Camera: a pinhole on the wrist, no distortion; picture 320 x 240 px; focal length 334.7 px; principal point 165.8 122.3 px. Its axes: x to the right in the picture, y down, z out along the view. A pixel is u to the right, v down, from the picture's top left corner.
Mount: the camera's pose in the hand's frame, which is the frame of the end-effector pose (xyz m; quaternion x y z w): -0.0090 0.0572 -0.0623 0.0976 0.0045 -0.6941 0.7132
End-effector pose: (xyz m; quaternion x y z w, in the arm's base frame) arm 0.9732 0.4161 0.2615 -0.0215 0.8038 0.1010 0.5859
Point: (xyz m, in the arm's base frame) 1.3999 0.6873 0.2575
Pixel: 19.2 104.7
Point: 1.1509 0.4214 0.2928
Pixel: 222.3 56.0
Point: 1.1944 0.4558 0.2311
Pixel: 182.0 132.9
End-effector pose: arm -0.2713 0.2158 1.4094 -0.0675 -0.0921 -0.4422 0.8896
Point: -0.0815 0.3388 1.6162
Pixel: outside the picture
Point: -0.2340 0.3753 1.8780
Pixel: 85.4 176.7
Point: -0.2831 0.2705 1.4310
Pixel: 228.7 47.6
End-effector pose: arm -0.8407 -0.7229 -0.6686 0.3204 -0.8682 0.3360 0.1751
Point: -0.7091 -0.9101 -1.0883
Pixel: 151.2 17.8
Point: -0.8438 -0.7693 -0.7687
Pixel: 184.7 124.9
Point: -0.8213 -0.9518 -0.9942
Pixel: 151.0 112.1
